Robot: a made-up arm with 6 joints.
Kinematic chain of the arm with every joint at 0, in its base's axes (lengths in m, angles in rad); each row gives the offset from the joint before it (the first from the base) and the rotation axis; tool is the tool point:
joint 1: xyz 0 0 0.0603 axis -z
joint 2: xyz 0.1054 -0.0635 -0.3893 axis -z
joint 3: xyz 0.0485 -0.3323 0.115 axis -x
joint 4: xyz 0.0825 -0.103 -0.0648 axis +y
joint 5: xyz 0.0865 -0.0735 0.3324 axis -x
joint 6: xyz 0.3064 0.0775 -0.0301 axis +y
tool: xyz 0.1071 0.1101 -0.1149
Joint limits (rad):
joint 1: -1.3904..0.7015
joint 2: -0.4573..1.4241
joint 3: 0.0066..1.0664
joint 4: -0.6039..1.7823
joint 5: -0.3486..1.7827
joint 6: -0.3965..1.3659
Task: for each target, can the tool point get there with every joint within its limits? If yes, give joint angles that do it. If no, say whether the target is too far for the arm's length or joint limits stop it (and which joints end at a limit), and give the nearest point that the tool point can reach.
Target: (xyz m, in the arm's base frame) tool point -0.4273 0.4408 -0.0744
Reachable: no: joint limits stop it (at a limit: joint 1, joint 2, joint 3, joint 4, joint 5, joint 6) | nearest point -0.1375 0.4435 -0.0041 | short by 0.298 m
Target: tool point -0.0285 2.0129 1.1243
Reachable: no: too far | nearest point 0.2791 0.8189 0.1412 | short by 1.577 m
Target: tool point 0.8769 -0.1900 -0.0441
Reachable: yes | joints -0.3227 -0.1789 0.1878 -0.2302 0.9893 0.1031
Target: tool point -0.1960 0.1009 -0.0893
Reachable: no: joint limits stop it (at a limit: joint 1, joint 2, joint 3, joint 4, joint 5, joint 6) | nearest point 0.0490 0.3317 -0.1111 | short by 0.337 m
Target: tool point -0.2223 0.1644 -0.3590
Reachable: no: joint limits stop it (at a limit: joint 1, joint 2, joint 3, joint 4, joint 6) | nearest point -0.4275 -0.0154 -0.5934 | short by 0.360 m
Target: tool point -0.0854 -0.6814 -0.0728
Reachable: yes | joints 0.3713 0.7347 0.3113 -0.2899 0.5524 0.9856
